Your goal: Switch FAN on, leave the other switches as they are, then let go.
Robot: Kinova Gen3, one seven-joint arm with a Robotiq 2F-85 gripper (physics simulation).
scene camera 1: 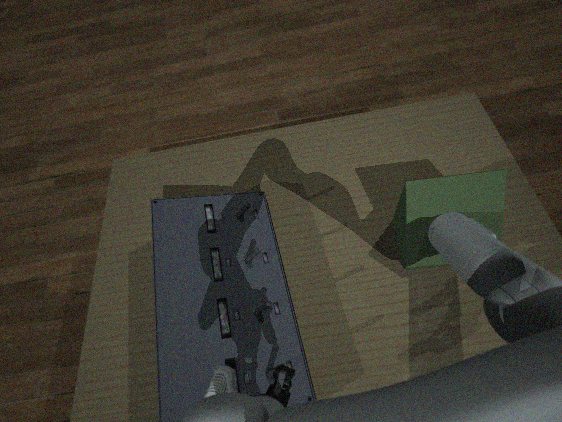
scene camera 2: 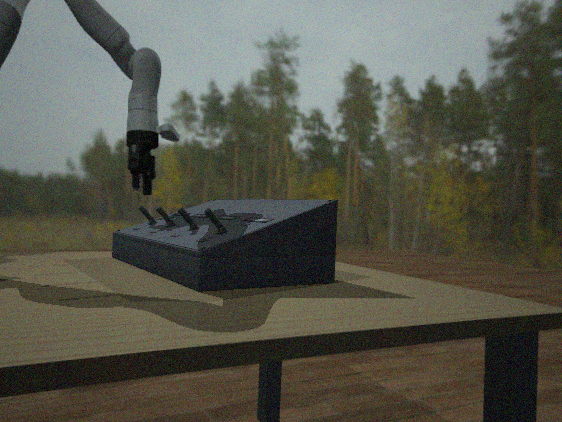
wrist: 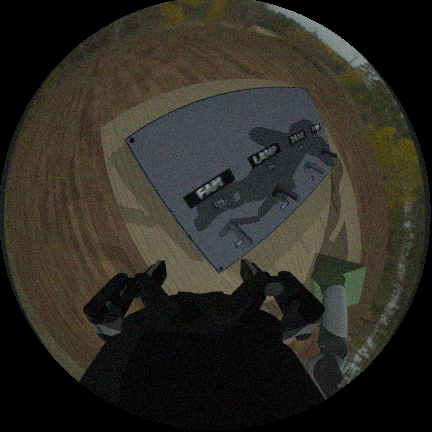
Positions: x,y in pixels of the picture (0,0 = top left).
Labels:
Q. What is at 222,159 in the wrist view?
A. A blue-grey switch panel.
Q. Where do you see a blue-grey switch panel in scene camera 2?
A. At 264,242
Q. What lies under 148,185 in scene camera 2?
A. The gripper.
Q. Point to a blue-grey switch panel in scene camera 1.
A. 206,292

